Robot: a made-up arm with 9 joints. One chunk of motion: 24 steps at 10 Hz.
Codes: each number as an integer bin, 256 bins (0 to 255) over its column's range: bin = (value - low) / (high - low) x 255, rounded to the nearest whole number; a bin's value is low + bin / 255 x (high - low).
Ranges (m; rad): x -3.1..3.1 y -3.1..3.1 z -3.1..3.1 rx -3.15..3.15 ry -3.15..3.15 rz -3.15..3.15
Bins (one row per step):
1: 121 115 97 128 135 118
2: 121 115 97 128 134 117
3: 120 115 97 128 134 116
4: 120 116 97 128 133 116
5: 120 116 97 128 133 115
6: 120 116 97 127 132 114
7: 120 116 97 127 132 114
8: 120 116 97 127 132 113
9: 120 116 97 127 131 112
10: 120 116 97 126 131 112
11: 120 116 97 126 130 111
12: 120 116 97 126 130 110
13: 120 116 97 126 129 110
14: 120 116 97 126 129 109
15: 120 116 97 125 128 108
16: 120 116 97 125 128 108
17: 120 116 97 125 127 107
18: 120 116 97 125 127 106
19: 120 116 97 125 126 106
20: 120 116 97 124 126 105
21: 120 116 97 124 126 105
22: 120 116 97 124 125 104
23: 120 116 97 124 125 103
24: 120 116 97 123 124 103
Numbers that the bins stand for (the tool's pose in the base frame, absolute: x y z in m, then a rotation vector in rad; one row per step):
1: -0.1580 -0.3039 -0.7416 0.0124 0.1853 -0.2347
2: -0.1580 -0.3039 -0.7416 0.0124 0.1606 -0.2594
3: -0.1824 -0.3039 -0.7416 0.0124 0.1606 -0.2841
4: -0.1824 -0.2796 -0.7416 0.0124 0.1359 -0.2841
5: -0.1824 -0.2796 -0.7416 0.0124 0.1359 -0.3088
6: -0.1824 -0.2796 -0.7416 -0.0124 0.1112 -0.3335
7: -0.1824 -0.2796 -0.7416 -0.0124 0.1112 -0.3335
8: -0.1824 -0.2796 -0.7416 -0.0124 0.1112 -0.3582
9: -0.1824 -0.2796 -0.7416 -0.0124 0.0865 -0.3829
10: -0.1824 -0.2796 -0.7416 -0.0371 0.0865 -0.3829
11: -0.1824 -0.2796 -0.7416 -0.0371 0.0618 -0.4076
12: -0.1824 -0.2796 -0.7416 -0.0371 0.0618 -0.4324
13: -0.1824 -0.2796 -0.7416 -0.0371 0.0371 -0.4324
14: -0.1824 -0.2796 -0.7416 -0.0371 0.0371 -0.4571
15: -0.1824 -0.2796 -0.7416 -0.0618 0.0124 -0.4818
16: -0.1824 -0.2796 -0.7416 -0.0618 0.0124 -0.4818
17: -0.1824 -0.2796 -0.7416 -0.0618 -0.0124 -0.5065
18: -0.1824 -0.2796 -0.7416 -0.0618 -0.0124 -0.5312
19: -0.1824 -0.2796 -0.7416 -0.0618 -0.0371 -0.5312
20: -0.1824 -0.2796 -0.7416 -0.0865 -0.0371 -0.5559
21: -0.1824 -0.2796 -0.7416 -0.0865 -0.0371 -0.5559
22: -0.1824 -0.2796 -0.7416 -0.0865 -0.0618 -0.5806
23: -0.1824 -0.2796 -0.7416 -0.0865 -0.0618 -0.6053
24: -0.1824 -0.2796 -0.7416 -0.1112 -0.0865 -0.6053

